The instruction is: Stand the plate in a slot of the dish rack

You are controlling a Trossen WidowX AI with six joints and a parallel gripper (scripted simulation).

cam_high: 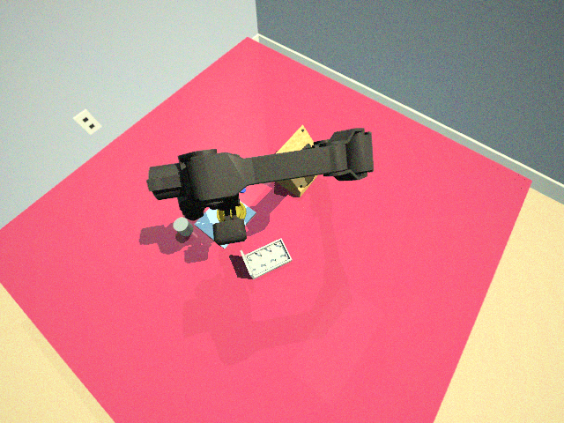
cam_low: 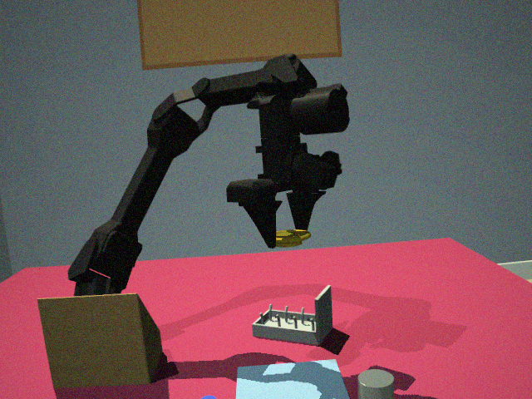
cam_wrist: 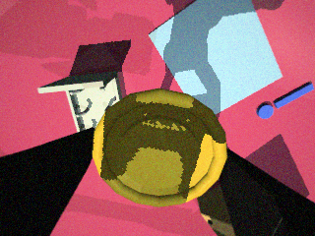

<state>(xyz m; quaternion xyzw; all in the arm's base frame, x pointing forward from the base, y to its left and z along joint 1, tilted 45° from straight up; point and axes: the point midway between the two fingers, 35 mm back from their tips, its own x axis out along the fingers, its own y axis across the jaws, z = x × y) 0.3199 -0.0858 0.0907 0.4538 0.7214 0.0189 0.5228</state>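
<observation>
My gripper tip is 10 cm to the right of the dish rack and 17 cm above it. Also, from my gripper tip: light blue sheet 1 cm behind, 9 cm to the right, 19 cm below; then plate 1 cm above; then cream cup 10 cm ahead, 16 cm to the right, 16 cm below.
</observation>
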